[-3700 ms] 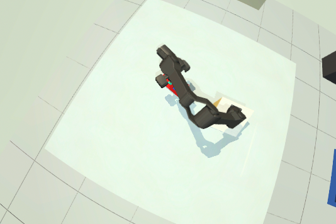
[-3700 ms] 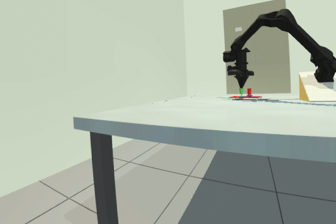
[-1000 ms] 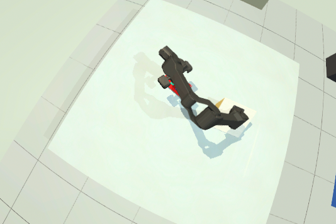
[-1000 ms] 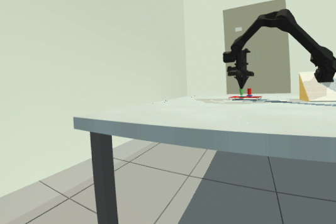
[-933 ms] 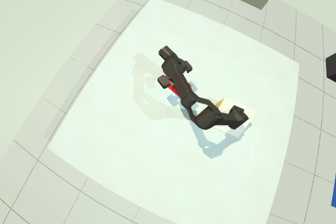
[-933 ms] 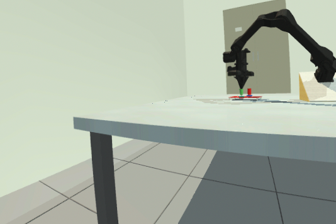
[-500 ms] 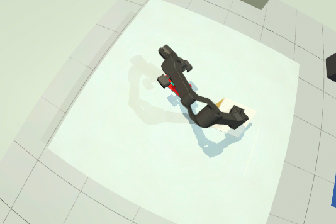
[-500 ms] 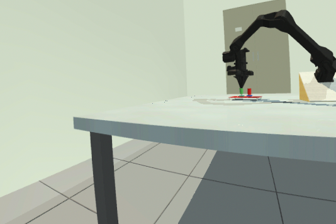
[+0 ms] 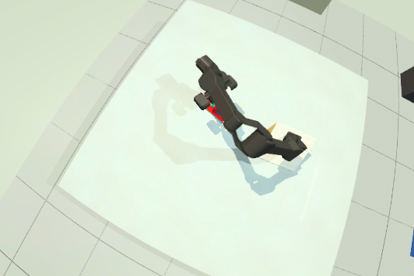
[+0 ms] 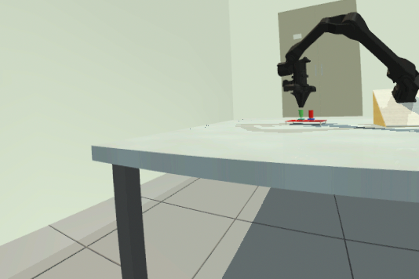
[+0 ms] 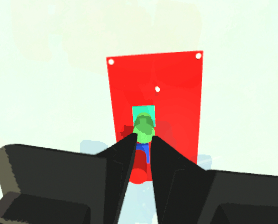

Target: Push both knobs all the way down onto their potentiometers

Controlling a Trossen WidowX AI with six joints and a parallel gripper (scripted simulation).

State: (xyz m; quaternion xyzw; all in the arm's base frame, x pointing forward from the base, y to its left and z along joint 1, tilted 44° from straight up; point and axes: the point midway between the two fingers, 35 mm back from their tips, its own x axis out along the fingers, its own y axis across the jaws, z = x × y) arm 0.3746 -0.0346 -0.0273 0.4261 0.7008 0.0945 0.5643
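The green knob lies 2 cm below my gripper tip. The rest, counted from my gripper tip: red knob 4 cm behind, 2 cm to the left, 3 cm below.
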